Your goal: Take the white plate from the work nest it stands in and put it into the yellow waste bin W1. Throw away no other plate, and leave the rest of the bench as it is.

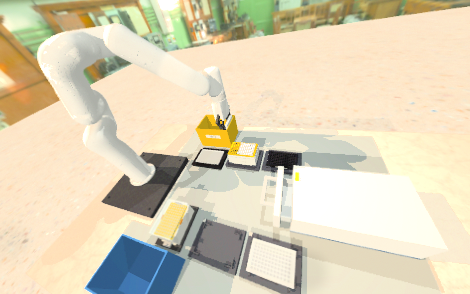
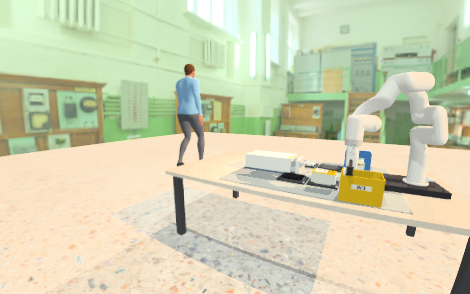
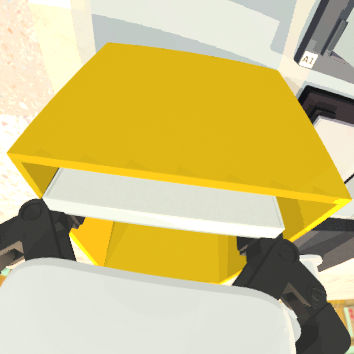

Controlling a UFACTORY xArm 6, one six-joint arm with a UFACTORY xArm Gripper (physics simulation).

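Frame: origin at the arm's base, x left, y down, z back, level; centimetres.
Where they show: gripper, fingertip midpoint: [image 1: 226, 126]; arm's base, link origin: [image 1: 143, 174] [image 2: 415, 182].
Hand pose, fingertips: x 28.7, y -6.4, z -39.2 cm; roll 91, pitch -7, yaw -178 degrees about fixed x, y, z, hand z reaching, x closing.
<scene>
Things, the pixels of their top centre, and the offset from my fingertips.
- yellow waste bin W1, top centre: [image 3: 167, 254] [image 2: 361, 173] [image 1: 215, 121] dy -3.3, dx +0.1, dz +5.5 cm
- white plate, top centre: [image 3: 163, 229] dy -4.5, dx -0.1, dz -1.5 cm
- dark work nest, top centre: [image 1: 216, 242] [image 2: 330, 166] dy +6.9, dx -52.4, dz -6.8 cm
- low plate, top centre: [image 3: 316, 173] [image 1: 209, 156] dy +6.7, dx -15.4, dz +7.1 cm
- yellow-and-white box, top centre: [image 1: 242, 148] [image 2: 324, 170] dy +1.0, dx -15.3, dz -10.9 cm
- black plate, top centre: [image 1: 282, 158] [image 2: 293, 175] dy +6.0, dx -16.8, dz -28.2 cm
- white gridded plate, top centre: [image 1: 271, 260] dy +6.0, dx -54.7, dz -24.1 cm
- yellow-topped rack, top centre: [image 1: 169, 217] dy +0.9, dx -48.5, dz +10.2 cm
- blue bin, top centre: [image 1: 126, 269] [image 2: 358, 151] dy -3.3, dx -63.9, dz +12.4 cm
- white machine, top centre: [image 1: 353, 196] [image 2: 271, 153] dy -1.9, dx -37.5, dz -46.9 cm
The yellow waste bin W1 [image 1: 202, 135] [image 2: 370, 195] [image 3: 185, 120] stands at the bench edge. The white plate [image 3: 165, 202] is in the bin's mouth, tilted, with one long side close to the bin wall; its lower part is hidden behind that wall. My gripper [image 1: 221, 122] [image 2: 350, 167] [image 3: 171, 166] points down into the bin and is open, with one finger near each end of the plate; the fingertips are partly hidden behind the plate. A dark work nest [image 1: 217, 245] on the bench is bare.
Near the bin are a low plate [image 1: 210, 156] in a black nest, a yellow-and-white box [image 1: 243, 152] and a black plate [image 1: 283, 159]. Farther off are a white gridded plate [image 1: 272, 260], a yellow-topped rack [image 1: 173, 220], a blue bin [image 1: 125, 265] and a white machine [image 1: 360, 205].
</scene>
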